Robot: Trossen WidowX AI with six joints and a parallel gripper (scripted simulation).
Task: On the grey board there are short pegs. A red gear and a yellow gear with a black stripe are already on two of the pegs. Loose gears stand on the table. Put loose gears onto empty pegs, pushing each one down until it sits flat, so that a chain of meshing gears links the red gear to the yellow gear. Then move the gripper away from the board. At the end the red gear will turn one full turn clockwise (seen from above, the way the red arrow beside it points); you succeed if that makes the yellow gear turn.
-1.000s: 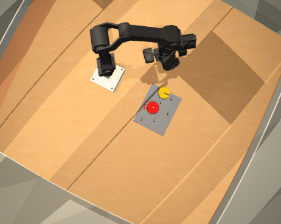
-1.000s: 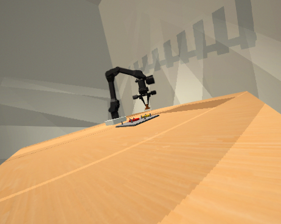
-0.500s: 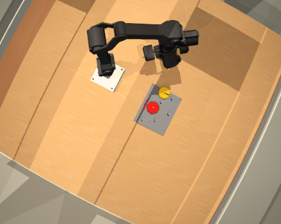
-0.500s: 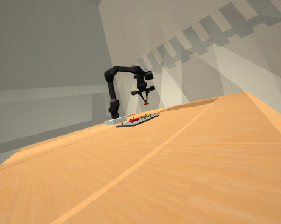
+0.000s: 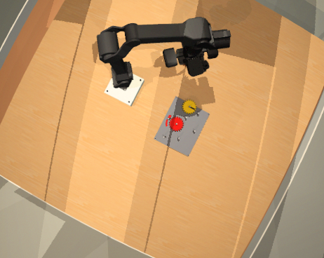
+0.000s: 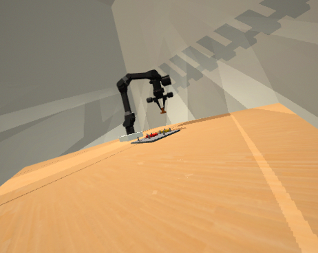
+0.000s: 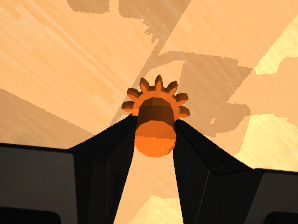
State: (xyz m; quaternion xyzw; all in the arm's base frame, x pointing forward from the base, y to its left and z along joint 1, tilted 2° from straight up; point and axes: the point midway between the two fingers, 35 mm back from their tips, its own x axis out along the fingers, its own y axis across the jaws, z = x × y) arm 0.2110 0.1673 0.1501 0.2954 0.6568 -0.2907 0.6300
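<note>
My gripper tip is 230 mm to the left of the red gear, 140 mm above it and 80 mm short of it. Round my gripper tip: orange gear (10 mm below).
</note>
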